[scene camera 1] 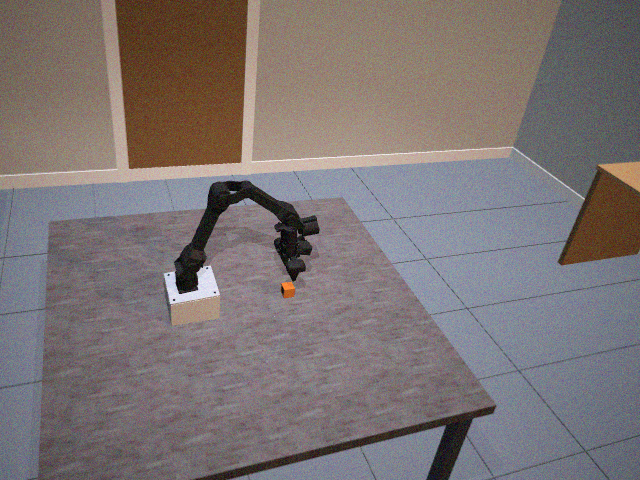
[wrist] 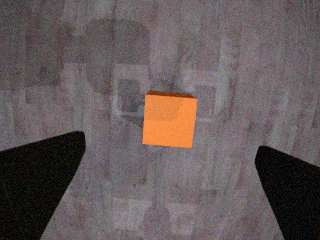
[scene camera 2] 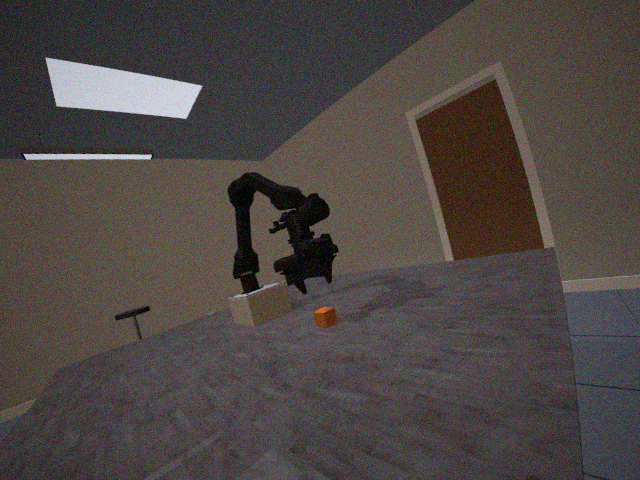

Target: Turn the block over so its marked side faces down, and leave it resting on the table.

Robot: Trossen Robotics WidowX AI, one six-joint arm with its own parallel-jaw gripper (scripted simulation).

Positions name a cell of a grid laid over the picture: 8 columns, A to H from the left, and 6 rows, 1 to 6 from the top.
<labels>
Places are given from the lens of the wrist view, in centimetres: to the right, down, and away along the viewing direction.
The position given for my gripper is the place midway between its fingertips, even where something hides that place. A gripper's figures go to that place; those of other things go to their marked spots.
my gripper (wrist: E4): 1, 1, 9
orange block (wrist: E3): 1, 0, 15
</labels>
